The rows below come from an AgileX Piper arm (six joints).
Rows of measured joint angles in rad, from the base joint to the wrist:
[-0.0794, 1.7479, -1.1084, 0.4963, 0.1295, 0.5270]
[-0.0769, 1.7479, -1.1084, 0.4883, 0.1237, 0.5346]
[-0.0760, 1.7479, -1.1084, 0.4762, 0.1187, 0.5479]
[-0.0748, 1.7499, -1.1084, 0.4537, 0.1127, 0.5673]
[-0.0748, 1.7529, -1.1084, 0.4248, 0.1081, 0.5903]
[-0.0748, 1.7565, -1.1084, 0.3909, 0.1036, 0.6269]
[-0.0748, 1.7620, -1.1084, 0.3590, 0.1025, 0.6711]
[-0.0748, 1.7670, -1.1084, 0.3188, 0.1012, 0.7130]
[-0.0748, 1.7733, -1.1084, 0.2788, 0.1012, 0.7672]
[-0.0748, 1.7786, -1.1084, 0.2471, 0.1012, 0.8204]
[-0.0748, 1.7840, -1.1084, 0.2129, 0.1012, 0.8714]
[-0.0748, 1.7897, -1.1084, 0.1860, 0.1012, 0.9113]
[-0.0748, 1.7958, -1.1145, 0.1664, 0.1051, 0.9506]
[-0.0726, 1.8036, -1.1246, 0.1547, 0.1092, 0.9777]
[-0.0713, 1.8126, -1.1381, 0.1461, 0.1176, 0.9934]
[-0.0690, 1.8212, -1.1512, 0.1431, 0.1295, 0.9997]
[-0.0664, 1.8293, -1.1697, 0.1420, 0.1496, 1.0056]
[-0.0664, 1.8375, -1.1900, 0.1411, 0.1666, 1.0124]
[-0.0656, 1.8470, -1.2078, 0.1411, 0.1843, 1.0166]
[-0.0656, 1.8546, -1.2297, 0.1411, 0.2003, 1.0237]
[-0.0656, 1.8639, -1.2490, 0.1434, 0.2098, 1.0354]
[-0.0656, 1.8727, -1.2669, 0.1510, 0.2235, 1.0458]
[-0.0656, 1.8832, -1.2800, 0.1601, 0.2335, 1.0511]
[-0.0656, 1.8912, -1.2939, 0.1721, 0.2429, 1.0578]
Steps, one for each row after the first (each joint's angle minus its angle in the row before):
[0.0025, 0.0000, 0.0000, -0.0080, -0.0058, 0.0076]
[0.0009, 0.0000, 0.0000, -0.0121, -0.0050, 0.0133]
[0.0012, 0.0020, 0.0000, -0.0225, -0.0060, 0.0194]
[0.0000, 0.0030, 0.0000, -0.0289, -0.0046, 0.0230]
[0.0000, 0.0036, 0.0000, -0.0339, -0.0045, 0.0366]
[0.0000, 0.0055, 0.0000, -0.0319, -0.0011, 0.0442]
[0.0000, 0.0050, 0.0000, -0.0402, -0.0013, 0.0419]
[0.0000, 0.0063, 0.0000, -0.0400, 0.0000, 0.0542]
[0.0000, 0.0053, 0.0000, -0.0317, 0.0000, 0.0532]
[0.0000, 0.0054, 0.0000, -0.0342, 0.0000, 0.0510]
[0.0000, 0.0057, 0.0000, -0.0269, 0.0000, 0.0399]
[0.0000, 0.0061, -0.0061, -0.0196, 0.0039, 0.0393]
[0.0022, 0.0078, -0.0101, -0.0117, 0.0041, 0.0271]
[0.0013, 0.0090, -0.0135, -0.0086, 0.0084, 0.0157]
[0.0023, 0.0086, -0.0131, -0.0030, 0.0119, 0.0063]
[0.0026, 0.0081, -0.0185, -0.0011, 0.0201, 0.0059]
[0.0000, 0.0082, -0.0203, -0.0009, 0.0170, 0.0068]
[0.0008, 0.0095, -0.0178, 0.0000, 0.0177, 0.0042]
[0.0000, 0.0076, -0.0219, 0.0000, 0.0160, 0.0071]
[0.0000, 0.0093, -0.0193, 0.0023, 0.0095, 0.0117]
[0.0000, 0.0088, -0.0179, 0.0076, 0.0137, 0.0104]
[0.0000, 0.0105, -0.0131, 0.0091, 0.0100, 0.0053]
[0.0000, 0.0080, -0.0139, 0.0120, 0.0094, 0.0067]

